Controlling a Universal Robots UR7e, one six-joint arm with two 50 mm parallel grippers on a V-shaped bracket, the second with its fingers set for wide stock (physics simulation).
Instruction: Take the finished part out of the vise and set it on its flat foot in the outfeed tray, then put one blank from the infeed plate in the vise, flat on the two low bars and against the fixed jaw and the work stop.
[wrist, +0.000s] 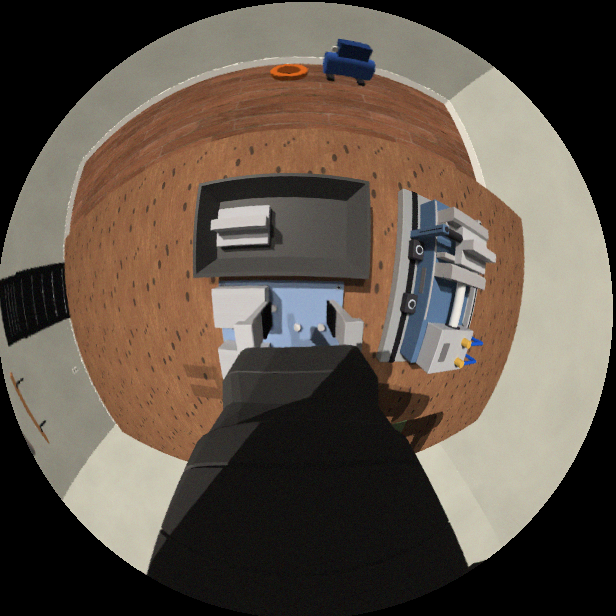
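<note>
The stepped light grey finished part (242, 225) sits with its wide side down in the left half of the dark grey outfeed tray (282, 226). Below the tray lies the light blue infeed plate (298, 307). My gripper (299, 318) hangs over the plate with its two fingers spread wide and only bare plate between them. A light grey blank (238, 304) lies on the plate just left of the left finger. The blue and grey vise (442, 281) stands to the right. I cannot tell whether anything is between its jaws.
An orange ring (289, 71) and a blue object (348, 60) sit at the far edge of the wooden table. A black panel (34, 301) is off the table to the left. The arm's dark body (310, 459) hides the near part of the table.
</note>
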